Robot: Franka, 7 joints.
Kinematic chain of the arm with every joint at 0, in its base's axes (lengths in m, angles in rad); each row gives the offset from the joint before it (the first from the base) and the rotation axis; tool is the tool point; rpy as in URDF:
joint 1: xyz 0 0 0.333 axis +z
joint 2: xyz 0 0 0 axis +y
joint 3: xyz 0 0 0.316 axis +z
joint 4: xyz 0.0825 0 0 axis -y
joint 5: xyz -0.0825 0 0.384 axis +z
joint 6: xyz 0 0 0 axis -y
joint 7: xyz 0.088 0 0 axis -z
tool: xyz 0 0 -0.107 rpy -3.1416 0 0
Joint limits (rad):
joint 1: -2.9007..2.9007
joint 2: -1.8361..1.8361
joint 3: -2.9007..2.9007
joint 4: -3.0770..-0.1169
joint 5: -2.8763..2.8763
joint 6: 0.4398..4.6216
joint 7: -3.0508..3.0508
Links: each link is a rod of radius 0.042 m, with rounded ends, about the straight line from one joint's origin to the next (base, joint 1, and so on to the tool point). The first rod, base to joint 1, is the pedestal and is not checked.
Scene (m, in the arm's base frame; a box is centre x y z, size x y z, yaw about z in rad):
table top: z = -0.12
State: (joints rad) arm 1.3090 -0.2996 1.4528 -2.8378 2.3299 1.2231 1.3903
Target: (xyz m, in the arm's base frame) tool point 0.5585 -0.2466 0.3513
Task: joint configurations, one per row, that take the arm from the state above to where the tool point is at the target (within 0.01 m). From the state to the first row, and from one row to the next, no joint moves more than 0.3 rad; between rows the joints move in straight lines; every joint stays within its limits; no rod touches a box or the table.
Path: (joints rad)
1: 1.5640 -0.3186 1.6841 -2.7086 2.3254 1.2264 1.3903
2: 1.8191 -0.3377 1.9154 -2.5794 2.3208 1.2296 1.3903
3: 2.0741 -0.3567 2.1467 -2.4502 2.3163 1.2329 1.3903
4: 2.3292 -0.3758 2.3780 -2.3210 2.3117 1.2361 1.3903
5: 2.5842 -0.3948 2.6093 -2.1919 2.3072 1.2394 1.3903
6: 2.8393 -0.4138 2.8406 -2.0627 2.3027 1.2426 1.3903

